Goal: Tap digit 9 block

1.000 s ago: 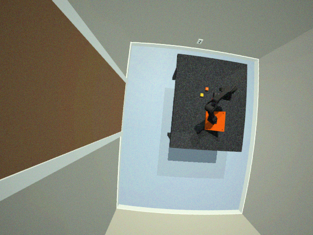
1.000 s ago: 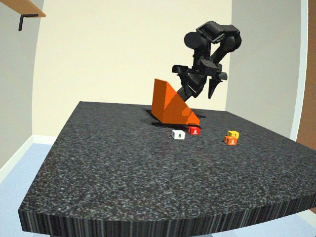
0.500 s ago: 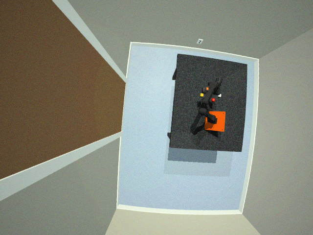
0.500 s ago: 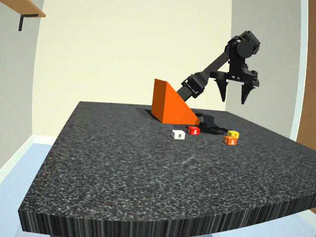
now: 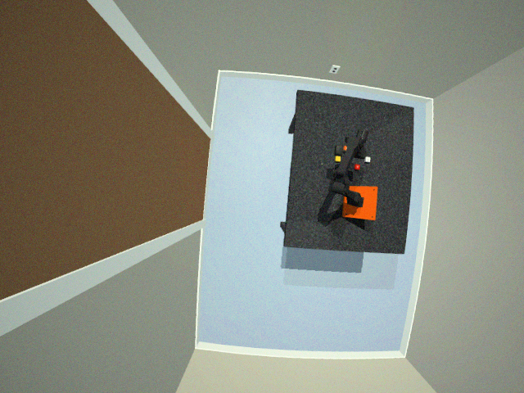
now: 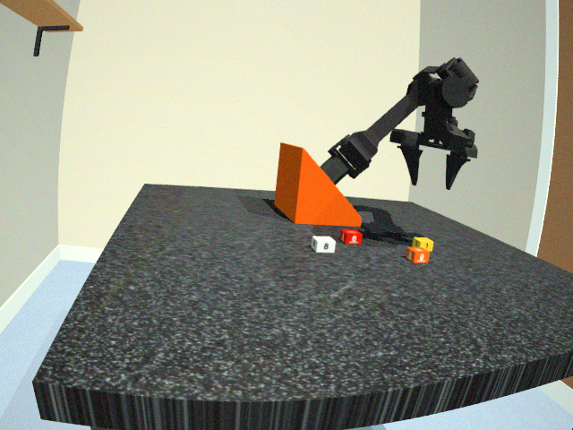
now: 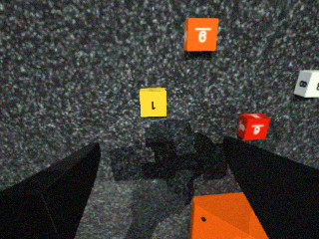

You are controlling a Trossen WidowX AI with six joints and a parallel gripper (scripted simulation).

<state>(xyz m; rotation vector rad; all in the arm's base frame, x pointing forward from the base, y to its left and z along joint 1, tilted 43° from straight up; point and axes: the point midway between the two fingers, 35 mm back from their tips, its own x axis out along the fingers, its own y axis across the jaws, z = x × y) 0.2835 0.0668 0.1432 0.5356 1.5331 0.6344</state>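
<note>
Now: gripper tip 70 mm short of the orange block, 50 mm to the left of it and 110 mm above it. The rest, counted from my gripper tip: white block 20 mm ahead, 210 mm to the right, 110 mm below; yellow block 10 mm behind, 110 mm below; red block 40 mm behind, 140 mm to the right, 110 mm below.
</note>
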